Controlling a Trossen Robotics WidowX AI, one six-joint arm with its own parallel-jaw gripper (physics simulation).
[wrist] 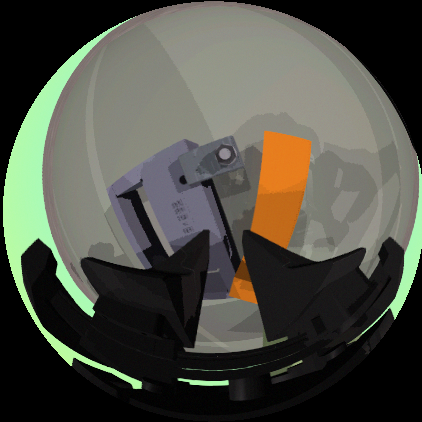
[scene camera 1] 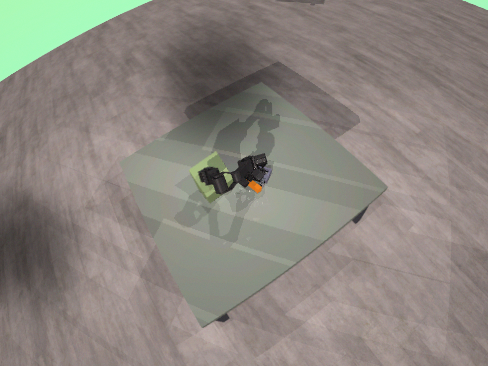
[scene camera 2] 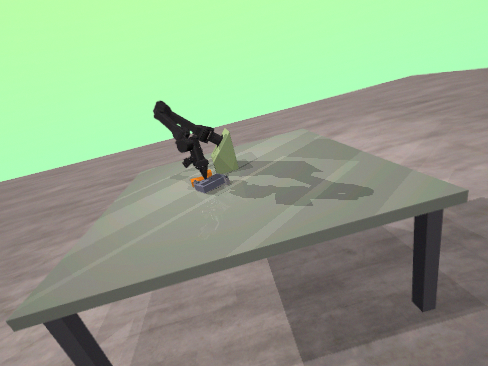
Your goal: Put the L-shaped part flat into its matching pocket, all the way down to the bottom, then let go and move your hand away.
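Pixels of known places: gripper, fingertip midpoint: (wrist: 225,235) (scene camera 1: 255,178) (scene camera 2: 205,178); arm's base, link origin: (scene camera 1: 205,175) (scene camera 2: 220,140).
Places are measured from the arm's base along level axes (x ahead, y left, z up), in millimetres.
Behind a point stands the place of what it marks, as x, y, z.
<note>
The orange L-shaped part (scene camera 1: 255,186) @(228, -146, -117) (scene camera 2: 200,178) @(232, -122, -121) (wrist: 282,175) @(237, -145, -119) is outside the pocket, right beside the blue-grey block (scene camera 1: 268,174) @(334, -111, -123) (scene camera 2: 212,186) @(341, -52, -137) (wrist: 167,185) @(303, -112, -119). In the wrist view its long arm runs up at the right, and its lower end passes behind my right finger. The block has a long, dark-sided opening at its left side. My gripper (scene camera 2: 205,177) @(254, -92, -122) (wrist: 225,235) @(254, -92, -122) is partly open with a narrow gap and nothing held. It is low over the near end of the block and part; the left finger covers some of the block. The pocket's full outline is hidden.
A grey bracket with a bolt (wrist: 225,153) @(272, -143, -107) sits at the block's far end. A green wedge-shaped block (scene camera 1: 216,160) @(95, 39, 24) (scene camera 2: 226,156) @(125, 26, -67) stands by the arm's base. They are on the grey-green table (scene camera 1: 300,215) @(356, -420, -155) (scene camera 2: 260,215) @(670, 146, -156), which also carries the arm's shadow.
</note>
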